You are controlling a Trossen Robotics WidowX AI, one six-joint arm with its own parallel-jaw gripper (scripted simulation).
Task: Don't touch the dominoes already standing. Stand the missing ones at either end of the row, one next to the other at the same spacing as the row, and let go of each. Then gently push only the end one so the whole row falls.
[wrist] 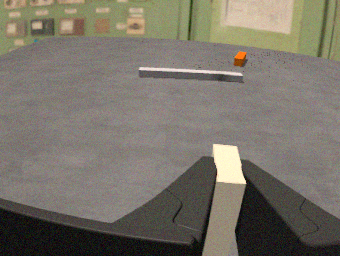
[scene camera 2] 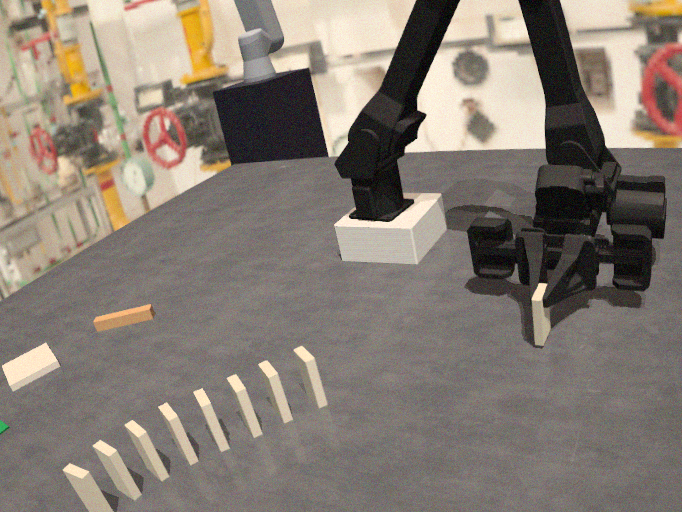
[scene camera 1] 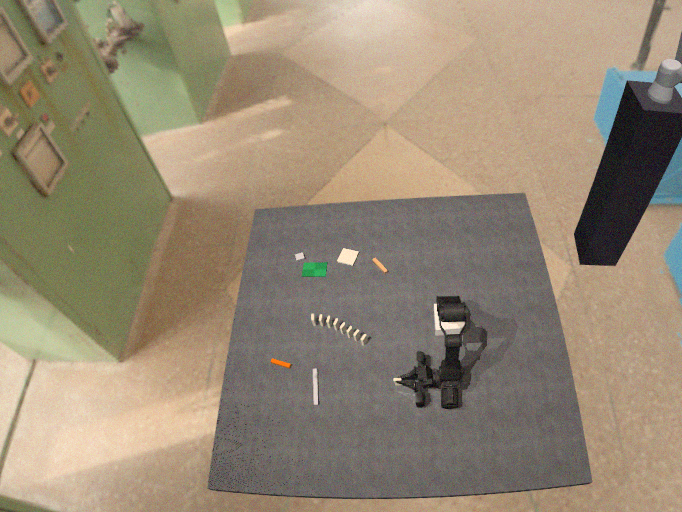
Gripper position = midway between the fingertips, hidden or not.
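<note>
Scene camera 2 gives me my gripper [scene camera 2: 538, 302]. The wrist view shows my gripper [wrist: 223, 170] too, and in scene camera 1 I again find my gripper [scene camera 1: 395, 380].
</note>
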